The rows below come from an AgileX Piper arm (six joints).
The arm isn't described. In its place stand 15 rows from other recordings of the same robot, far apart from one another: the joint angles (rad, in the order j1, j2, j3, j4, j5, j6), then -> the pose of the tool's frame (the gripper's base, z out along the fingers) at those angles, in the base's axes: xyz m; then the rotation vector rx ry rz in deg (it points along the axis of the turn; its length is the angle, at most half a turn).
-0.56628 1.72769 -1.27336 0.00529 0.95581 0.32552 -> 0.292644, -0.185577, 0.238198, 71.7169, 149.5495, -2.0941
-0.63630 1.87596 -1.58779 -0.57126 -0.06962 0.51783 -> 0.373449, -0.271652, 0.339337, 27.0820, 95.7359, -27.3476
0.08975 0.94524 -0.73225 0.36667 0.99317 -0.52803 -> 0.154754, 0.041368, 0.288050, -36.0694, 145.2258, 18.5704
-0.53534 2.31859 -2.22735 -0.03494 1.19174 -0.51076 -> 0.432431, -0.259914, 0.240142, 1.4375, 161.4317, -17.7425
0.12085 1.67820 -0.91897 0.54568 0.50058 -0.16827 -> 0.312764, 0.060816, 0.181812, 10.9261, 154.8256, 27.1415
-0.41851 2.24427 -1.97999 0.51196 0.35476 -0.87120 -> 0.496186, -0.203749, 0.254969, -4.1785, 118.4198, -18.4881
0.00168 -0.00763 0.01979 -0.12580 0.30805 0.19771 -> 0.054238, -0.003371, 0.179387, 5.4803, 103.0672, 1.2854
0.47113 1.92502 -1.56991 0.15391 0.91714 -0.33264 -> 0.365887, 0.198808, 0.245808, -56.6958, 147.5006, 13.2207
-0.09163 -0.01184 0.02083 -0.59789 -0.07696 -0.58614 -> 0.055556, -0.001150, 0.212633, -46.7043, 72.7905, -57.7976
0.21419 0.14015 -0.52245 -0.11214 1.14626 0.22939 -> 0.011881, -0.006912, 0.277217, 1.1565, 128.5051, 5.7506
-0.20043 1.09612 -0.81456 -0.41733 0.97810 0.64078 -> 0.182162, -0.068226, 0.287452, 50.2746, 143.0507, -22.7582
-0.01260 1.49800 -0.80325 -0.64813 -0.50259 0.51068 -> 0.322136, 0.022406, 0.265539, -15.3653, 99.7174, 11.2550
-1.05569 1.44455 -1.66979 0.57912 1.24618 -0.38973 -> 0.181186, -0.224253, 0.446245, 43.0792, 123.7918, 2.2515
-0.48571 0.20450 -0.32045 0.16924 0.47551 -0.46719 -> 0.056344, -0.021809, 0.266388, 5.8913, 106.6796, -28.0398
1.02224 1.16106 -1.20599 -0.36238 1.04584 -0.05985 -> 0.140364, 0.176150, 0.385257, -75.1635, 115.0252, -1.4406
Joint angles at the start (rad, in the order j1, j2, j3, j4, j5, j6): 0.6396 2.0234 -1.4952 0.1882 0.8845 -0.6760
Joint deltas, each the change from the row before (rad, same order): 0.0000 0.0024 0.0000 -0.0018 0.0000 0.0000; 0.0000 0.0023 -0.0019 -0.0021 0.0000 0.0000; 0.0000 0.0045 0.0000 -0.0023 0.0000 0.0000; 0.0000 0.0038 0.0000 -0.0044 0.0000 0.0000; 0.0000 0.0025 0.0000 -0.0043 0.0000 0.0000; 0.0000 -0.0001 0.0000 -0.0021 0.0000 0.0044; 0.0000 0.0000 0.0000 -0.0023 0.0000 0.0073; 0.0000 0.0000 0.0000 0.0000 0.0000 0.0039; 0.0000 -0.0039 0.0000 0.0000 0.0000 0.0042; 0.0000 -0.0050 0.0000 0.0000 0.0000 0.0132; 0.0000 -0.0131 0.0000 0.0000 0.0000 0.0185; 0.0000 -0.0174 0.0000 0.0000 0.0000 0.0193; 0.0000 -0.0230 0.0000 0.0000 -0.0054 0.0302; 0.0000 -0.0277 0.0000 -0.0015 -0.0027 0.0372; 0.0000 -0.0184 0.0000 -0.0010 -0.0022 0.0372
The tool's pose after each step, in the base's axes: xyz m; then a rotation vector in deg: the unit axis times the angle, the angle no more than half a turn. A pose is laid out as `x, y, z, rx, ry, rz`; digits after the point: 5 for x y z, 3 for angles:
0.32690, 0.25945, 0.18476, -94.455, 135.885, 12.777
0.32735, 0.25961, 0.18426, -94.550, 135.861, 12.629
0.32766, 0.25963, 0.18236, -94.768, 136.038, 12.472
0.32800, 0.25951, 0.18072, -95.051, 136.136, 12.166
0.32827, 0.25934, 0.17963, -95.294, 136.168, 11.866
0.32835, 0.25921, 0.17964, -95.084, 136.339, 11.762
0.32843, 0.25908, 0.17962, -94.693, 136.655, 11.674
0.32843, 0.25908, 0.17962, -94.433, 136.850, 11.712
0.32825, 0.25894, 0.18125, -94.045, 136.864, 11.753
0.32801, 0.25877, 0.18334, -93.027, 137.266, 11.888
0.32735, 0.25827, 0.18880, -91.432, 137.508, 12.090
0.32638, 0.25755, 0.19605, -89.673, 137.552, 12.326
0.32535, 0.25672, 0.20572, -86.850, 137.556, 12.706
0.32365, 0.25529, 0.21723, -83.610, 137.673, 13.161
0.32240, 0.25425, 0.22485, -80.617, 138.240, 13.681

